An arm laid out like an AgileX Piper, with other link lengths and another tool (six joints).
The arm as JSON. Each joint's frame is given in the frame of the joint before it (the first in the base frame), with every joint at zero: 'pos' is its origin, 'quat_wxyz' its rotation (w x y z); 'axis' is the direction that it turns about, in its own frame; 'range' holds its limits. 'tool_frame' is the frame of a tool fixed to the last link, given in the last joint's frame.
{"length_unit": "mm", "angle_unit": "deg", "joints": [
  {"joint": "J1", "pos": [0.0, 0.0, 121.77], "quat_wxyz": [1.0, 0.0, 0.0, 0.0], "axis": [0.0, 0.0, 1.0], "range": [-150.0, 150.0]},
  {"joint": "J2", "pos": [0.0, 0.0, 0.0], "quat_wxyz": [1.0, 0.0, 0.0, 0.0], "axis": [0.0, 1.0, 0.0], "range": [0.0, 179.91]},
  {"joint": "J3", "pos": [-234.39, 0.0, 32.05], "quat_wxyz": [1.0, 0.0, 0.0, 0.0], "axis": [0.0, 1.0, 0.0], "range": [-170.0, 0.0]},
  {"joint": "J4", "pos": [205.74, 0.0, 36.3], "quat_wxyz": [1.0, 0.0, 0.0, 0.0], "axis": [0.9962, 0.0, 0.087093], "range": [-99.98, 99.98]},
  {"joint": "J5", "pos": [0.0, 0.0, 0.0], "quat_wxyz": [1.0, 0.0, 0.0, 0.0], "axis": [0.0, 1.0, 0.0], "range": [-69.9, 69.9]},
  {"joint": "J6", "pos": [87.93, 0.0, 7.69], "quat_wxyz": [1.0, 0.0, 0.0, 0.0], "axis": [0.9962, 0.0, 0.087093], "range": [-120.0, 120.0]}
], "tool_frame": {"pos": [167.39, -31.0, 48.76], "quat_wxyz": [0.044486, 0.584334, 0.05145, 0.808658]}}
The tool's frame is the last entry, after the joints.
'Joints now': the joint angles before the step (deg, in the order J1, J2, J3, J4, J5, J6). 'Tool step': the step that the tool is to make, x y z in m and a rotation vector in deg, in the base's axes. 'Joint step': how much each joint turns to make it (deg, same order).
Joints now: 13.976 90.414 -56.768 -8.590 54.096 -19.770
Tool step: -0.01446 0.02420 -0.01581 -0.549 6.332 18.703
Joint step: -0.001 2.905 -1.196 3.558 2.594 -20.904
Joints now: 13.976 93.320 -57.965 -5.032 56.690 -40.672
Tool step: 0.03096 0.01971 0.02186 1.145 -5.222 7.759
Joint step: 0.583 0.679 -5.332 0.622 -1.210 -7.435
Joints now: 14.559 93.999 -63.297 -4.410 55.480 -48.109
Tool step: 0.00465 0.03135 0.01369 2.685 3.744 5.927
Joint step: 1.174 4.636 -11.044 4.994 9.130 -7.001
